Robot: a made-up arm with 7 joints. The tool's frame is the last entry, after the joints. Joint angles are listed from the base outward. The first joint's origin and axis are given. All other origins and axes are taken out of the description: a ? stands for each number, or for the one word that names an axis. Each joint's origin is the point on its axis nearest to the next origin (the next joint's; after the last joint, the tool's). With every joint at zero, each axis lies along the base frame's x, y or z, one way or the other. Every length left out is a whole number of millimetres.
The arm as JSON. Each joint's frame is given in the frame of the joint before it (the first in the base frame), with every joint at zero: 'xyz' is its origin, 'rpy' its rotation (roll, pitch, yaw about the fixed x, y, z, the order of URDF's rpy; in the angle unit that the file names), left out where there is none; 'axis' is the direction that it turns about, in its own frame. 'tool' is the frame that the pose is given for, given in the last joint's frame.
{
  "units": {
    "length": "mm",
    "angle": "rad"
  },
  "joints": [
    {
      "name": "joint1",
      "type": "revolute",
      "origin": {
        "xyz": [
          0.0,
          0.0,
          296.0
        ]
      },
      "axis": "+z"
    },
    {
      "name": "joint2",
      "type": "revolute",
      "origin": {
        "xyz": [
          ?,
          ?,
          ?
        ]
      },
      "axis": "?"
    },
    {
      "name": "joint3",
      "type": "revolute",
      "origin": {
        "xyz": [
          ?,
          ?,
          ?
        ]
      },
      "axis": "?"
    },
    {
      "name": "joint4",
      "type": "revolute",
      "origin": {
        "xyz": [
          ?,
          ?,
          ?
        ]
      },
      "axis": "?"
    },
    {
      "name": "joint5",
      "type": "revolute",
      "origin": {
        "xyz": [
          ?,
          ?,
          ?
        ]
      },
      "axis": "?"
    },
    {
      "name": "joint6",
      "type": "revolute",
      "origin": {
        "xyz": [
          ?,
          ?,
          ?
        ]
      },
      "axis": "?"
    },
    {
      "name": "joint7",
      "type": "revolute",
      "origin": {
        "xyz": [
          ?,
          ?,
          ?
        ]
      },
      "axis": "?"
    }
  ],
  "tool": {
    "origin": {
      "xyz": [
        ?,
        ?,
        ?
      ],
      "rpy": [
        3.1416,
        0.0,
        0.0
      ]
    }
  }
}
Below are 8 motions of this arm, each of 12 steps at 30 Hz.
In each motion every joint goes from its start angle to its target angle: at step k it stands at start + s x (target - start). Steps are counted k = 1, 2, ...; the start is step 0. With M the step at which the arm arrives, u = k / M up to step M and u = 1 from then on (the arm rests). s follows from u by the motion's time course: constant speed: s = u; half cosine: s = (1 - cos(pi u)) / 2; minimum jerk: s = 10 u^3 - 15 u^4 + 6 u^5.
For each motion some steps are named. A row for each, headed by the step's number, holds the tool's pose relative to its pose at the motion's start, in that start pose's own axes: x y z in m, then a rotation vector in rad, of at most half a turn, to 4 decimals.
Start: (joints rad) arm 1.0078 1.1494 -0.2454 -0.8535 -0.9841 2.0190 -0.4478
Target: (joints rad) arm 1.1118 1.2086 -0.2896 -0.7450 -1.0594 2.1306 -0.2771
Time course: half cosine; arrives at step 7
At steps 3, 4, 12:
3: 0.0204 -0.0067 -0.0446 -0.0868 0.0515 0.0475
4: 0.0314 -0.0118 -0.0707 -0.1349 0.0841 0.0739
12: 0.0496 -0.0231 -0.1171 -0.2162 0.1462 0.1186

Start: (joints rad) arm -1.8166 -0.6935 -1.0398 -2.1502 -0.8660 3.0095 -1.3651
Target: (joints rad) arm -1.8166 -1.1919 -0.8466 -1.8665 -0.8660 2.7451 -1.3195
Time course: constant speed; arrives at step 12
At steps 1, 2, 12:
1: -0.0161 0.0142 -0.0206 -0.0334 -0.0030 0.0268
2: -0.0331 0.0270 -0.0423 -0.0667 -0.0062 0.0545
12: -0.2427 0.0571 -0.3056 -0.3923 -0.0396 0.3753

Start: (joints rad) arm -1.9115 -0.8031 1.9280 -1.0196 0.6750 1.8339 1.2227
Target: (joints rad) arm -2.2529 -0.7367 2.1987 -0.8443 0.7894 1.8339 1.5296
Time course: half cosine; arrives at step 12
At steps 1, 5, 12:
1: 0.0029 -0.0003 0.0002 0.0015 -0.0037 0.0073
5: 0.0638 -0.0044 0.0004 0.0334 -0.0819 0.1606
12: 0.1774 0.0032 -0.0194 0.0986 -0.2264 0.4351

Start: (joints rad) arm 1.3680 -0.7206 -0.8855 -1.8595 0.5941 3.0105 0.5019
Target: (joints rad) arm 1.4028 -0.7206 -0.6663 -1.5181 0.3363 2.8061 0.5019
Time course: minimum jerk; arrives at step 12
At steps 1, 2, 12:
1: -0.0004 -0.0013 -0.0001 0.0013 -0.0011 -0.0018
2: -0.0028 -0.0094 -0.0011 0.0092 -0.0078 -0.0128
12: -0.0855 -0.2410 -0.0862 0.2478 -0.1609 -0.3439

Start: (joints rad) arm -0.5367 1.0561 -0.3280 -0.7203 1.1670 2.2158 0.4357
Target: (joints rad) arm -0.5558 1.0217 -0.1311 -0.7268 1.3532 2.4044 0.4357
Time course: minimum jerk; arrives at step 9
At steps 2, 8, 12:
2: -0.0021 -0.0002 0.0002 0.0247 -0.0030 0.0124
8: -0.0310 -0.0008 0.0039 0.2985 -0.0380 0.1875
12: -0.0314 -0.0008 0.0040 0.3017 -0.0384 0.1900

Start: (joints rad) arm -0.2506 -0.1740 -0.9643 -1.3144 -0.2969 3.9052 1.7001
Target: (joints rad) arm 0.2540 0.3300 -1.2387 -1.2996 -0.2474 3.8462 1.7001
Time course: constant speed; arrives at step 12
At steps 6, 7, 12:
6: -0.2225 0.1027 0.0140 -0.1392 -0.2277 0.0258
7: -0.2626 0.1119 0.0103 -0.1544 -0.2689 0.0261
12: -0.4656 0.1235 -0.0341 -0.1927 -0.4821 0.0134

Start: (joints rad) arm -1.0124 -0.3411 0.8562 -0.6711 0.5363 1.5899 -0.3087
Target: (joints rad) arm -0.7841 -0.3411 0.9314 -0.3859 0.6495 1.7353 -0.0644
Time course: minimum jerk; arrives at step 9
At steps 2, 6, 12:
2: 0.0002 -0.0143 -0.0161 0.0195 0.0354 -0.0032
6: -0.0338 -0.1194 -0.1803 0.2522 0.3519 -0.0105
12: -0.0554 -0.1388 -0.2308 0.3373 0.4378 -0.0060

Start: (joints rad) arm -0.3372 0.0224 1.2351 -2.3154 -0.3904 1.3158 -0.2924
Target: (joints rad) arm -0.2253 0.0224 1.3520 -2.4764 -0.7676 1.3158 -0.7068
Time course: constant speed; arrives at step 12
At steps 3, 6, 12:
3: 0.0172 -0.0361 0.0108 -0.1285 -0.0669 -0.1224
6: 0.0324 -0.0714 0.0237 -0.2534 -0.1437 -0.2439
12: 0.0572 -0.1392 0.0550 -0.4911 -0.3279 -0.4791

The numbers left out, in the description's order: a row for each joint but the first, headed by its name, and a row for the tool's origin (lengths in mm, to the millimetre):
joint2: xyz 0.0 0.0 0.0, axis +y
joint3: xyz 0.0 0.0 460.0, axis +z
joint4: xyz 70.0 0.0 0.0, axis -y
joint5: xyz -117.0 0.0 545.0, axis +z
joint6: xyz 0.0 0.0 0.0, axis -y
joint7: xyz 133.0 0.0 0.0, axis -z
tool: xyz 0.0 0.0 0.0

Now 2 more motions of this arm.
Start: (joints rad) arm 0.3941 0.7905 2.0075 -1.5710 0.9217 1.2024 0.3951
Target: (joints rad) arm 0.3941 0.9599 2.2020 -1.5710 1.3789 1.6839 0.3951
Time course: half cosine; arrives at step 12
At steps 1, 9, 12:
1: -0.0013 -0.0014 -0.0006 0.0104 0.0025 -0.0065
9: -0.0755 -0.0421 -0.0338 0.5581 0.0734 -0.2210
12: -0.0893 -0.0440 -0.0388 0.6576 0.0745 -0.2364

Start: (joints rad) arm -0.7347 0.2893 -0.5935 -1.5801 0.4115 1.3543 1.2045
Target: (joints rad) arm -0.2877 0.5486 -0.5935 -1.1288 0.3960 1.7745 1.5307
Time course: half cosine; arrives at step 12
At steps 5, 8, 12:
5: -0.1816 -0.0600 -0.0079 0.1531 0.1735 -0.0620
8: -0.3880 -0.0781 0.0146 0.3392 0.2867 -0.1621
12: -0.5271 -0.0618 0.0458 0.4697 0.3199 -0.2461

